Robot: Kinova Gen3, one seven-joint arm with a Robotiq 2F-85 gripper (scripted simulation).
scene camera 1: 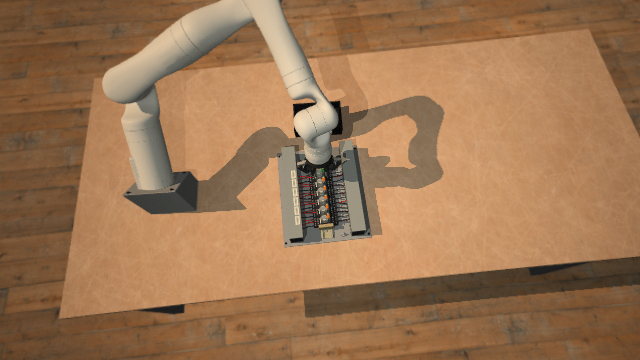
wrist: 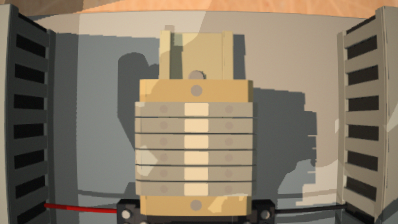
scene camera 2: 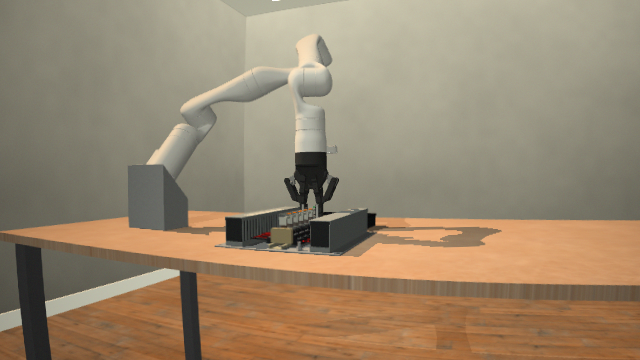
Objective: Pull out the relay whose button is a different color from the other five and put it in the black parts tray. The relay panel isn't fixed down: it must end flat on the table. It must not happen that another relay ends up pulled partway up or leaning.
Labels:
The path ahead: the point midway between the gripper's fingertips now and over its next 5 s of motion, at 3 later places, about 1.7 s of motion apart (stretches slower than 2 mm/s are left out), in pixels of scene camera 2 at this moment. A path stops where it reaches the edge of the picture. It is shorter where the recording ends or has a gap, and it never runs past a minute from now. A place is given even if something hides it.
My gripper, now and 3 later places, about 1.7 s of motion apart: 311, 219; 311, 199; 314, 185; 343, 183

